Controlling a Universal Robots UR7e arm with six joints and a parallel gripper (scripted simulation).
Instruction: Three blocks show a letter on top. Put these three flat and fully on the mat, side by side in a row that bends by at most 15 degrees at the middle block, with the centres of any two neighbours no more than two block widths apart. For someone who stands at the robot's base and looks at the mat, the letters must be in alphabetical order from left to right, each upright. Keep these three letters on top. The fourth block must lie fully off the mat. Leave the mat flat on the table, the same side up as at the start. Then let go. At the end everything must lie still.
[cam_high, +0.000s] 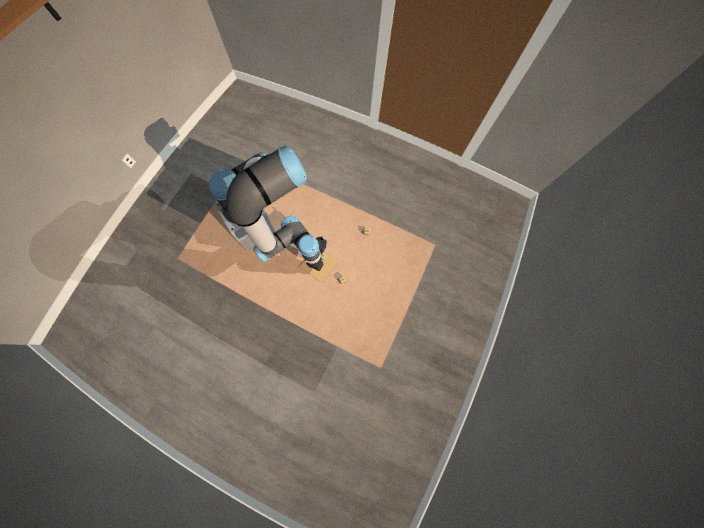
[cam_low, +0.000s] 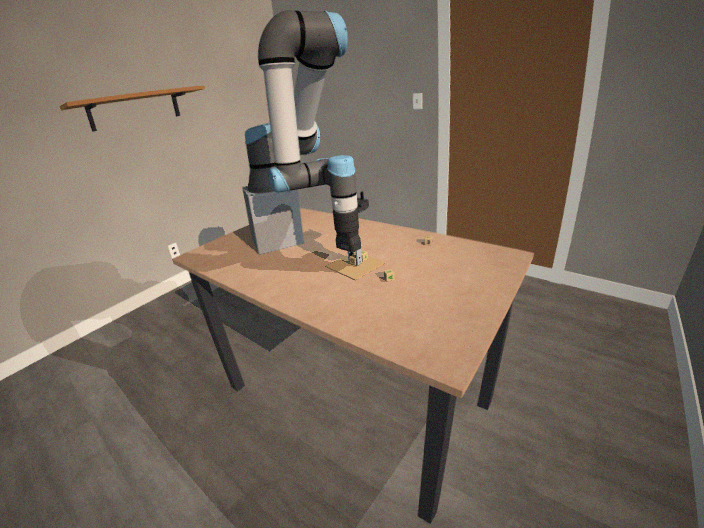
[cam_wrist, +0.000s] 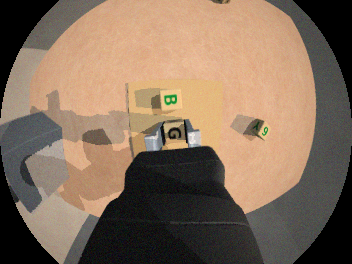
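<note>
The tan mat lies 2 cm below my hand.
</note>
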